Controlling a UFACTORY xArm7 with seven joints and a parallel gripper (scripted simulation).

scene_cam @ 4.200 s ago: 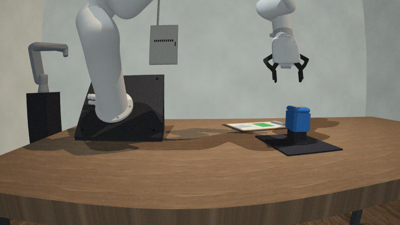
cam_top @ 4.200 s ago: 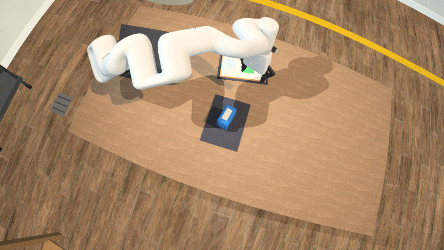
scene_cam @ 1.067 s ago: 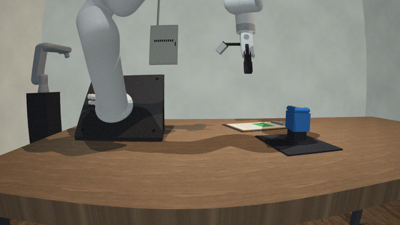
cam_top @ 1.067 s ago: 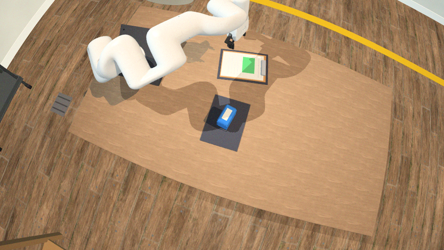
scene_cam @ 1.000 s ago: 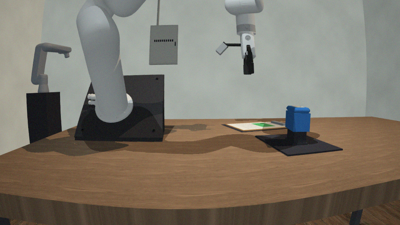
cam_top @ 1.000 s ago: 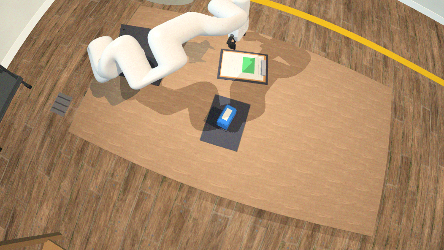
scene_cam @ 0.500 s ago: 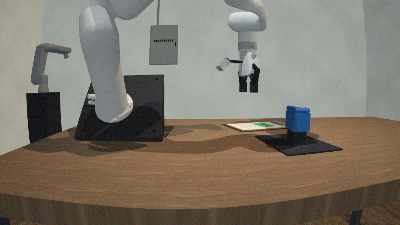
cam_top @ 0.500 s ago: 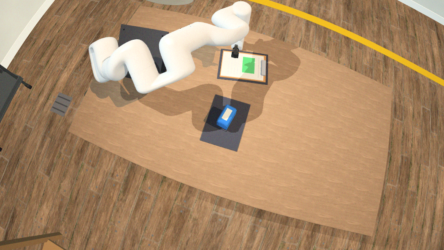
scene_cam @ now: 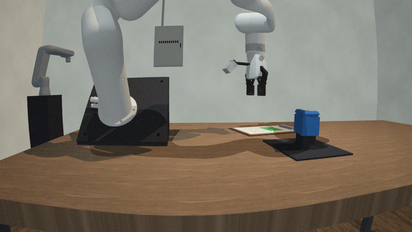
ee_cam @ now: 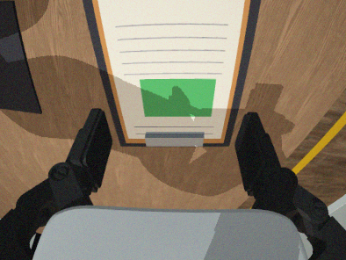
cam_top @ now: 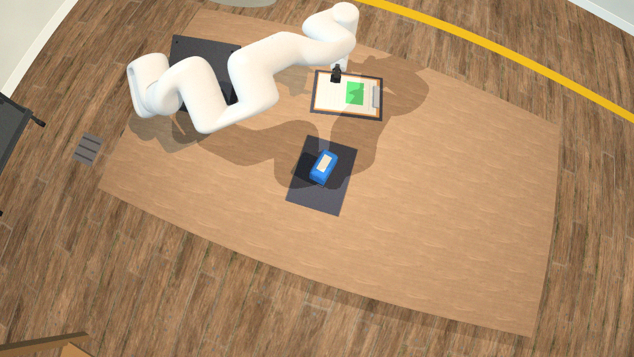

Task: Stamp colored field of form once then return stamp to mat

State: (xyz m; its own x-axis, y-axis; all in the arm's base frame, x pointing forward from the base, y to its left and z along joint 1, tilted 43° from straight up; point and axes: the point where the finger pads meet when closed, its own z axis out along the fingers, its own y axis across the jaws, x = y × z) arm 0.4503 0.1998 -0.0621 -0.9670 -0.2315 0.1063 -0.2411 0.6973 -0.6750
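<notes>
Right now my hand is 30 cm to the left of the blue stamp, 9 cm above it and 8 cm short of it. The rest, counted from my hand: form: 14 cm below, 6 cm ahead, 1 cm to the left; then dark mat: 30 cm to the right, 14 cm below, 8 cm ahead.
</notes>
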